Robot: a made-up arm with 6 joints.
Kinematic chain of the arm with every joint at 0, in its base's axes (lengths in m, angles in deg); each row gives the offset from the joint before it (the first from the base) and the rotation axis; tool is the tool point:
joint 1: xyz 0 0 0.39 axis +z
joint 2: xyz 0.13 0 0 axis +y
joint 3: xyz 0 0 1.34 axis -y
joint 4: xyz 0 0 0.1 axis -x
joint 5: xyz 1.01 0 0 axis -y
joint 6: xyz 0.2 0 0 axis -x
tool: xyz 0 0 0
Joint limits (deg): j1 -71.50..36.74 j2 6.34..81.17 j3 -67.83..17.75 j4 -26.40..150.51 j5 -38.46..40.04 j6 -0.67..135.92
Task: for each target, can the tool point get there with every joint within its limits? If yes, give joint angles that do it. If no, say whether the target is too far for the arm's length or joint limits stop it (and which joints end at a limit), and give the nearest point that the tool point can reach.
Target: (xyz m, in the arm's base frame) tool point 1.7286 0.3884 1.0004
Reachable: yes | joints 13.62 25.88 -8.84 113.03 -9.23 93.92
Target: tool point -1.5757 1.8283 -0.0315
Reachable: no: joint limits stop it (at a limit: joint 1, joint 2, joint 3, joint 5) | nearest point 0.3230 0.3995 -0.0711 | short by 2.377 m
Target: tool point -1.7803 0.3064 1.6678
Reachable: no: joint limits stop it (at a limit: joint 1, joint 2, joint 3, joint 5) | nearest point 0.1027 -0.6196 0.6062 | short by 2.352 m
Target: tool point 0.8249 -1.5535 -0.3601
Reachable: yes | joints -61.69 72.17 -5.22 50.86 -3.88 87.46
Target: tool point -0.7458 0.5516 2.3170
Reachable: no: joint limits stop it (at a limit: joint 1, joint 2, joint 3, joint 5) | nearest point 1.0452 0.9138 2.1198 | short by 1.838 m
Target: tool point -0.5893 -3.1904 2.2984
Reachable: no: too far | nearest point 0.4905 -1.8102 1.6176 | short by 1.880 m
